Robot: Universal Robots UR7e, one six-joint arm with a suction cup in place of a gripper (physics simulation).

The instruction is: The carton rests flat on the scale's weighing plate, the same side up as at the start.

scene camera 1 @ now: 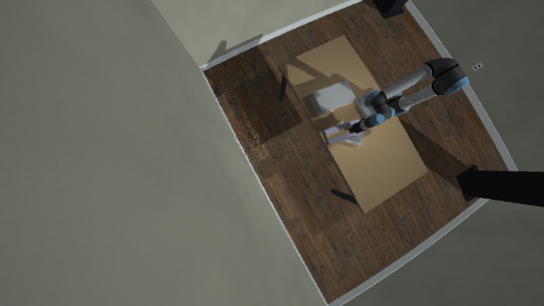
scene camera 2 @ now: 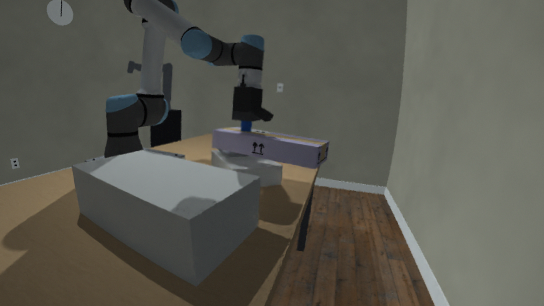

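Note:
The lilac carton [scene camera 1: 342, 139] [scene camera 2: 270, 146] has tan tape on its top and upright arrows on its side. It is about level, top side up, low over the pale grey scale [scene camera 1: 356, 142] [scene camera 2: 267, 174]. One end of the carton reaches out past the scale to the table edge. The weighing plate is hidden under the carton, so contact between them cannot be told. My gripper [scene camera 1: 354, 130] [scene camera 2: 246, 126], a blue suction cup under a black tool body, is pressed on the carton's top, away from the overhanging end, and is shut on the carton.
A large pale grey box [scene camera 1: 334, 97] [scene camera 2: 150, 215] stands on the wooden table [scene camera 1: 385, 167] [scene camera 2: 30, 210] beside the scale, nearer the camera in scene camera 2. The arm's base stands at the table's far side. A black post [scene camera 1: 470, 183] stands on the floor beyond the table.

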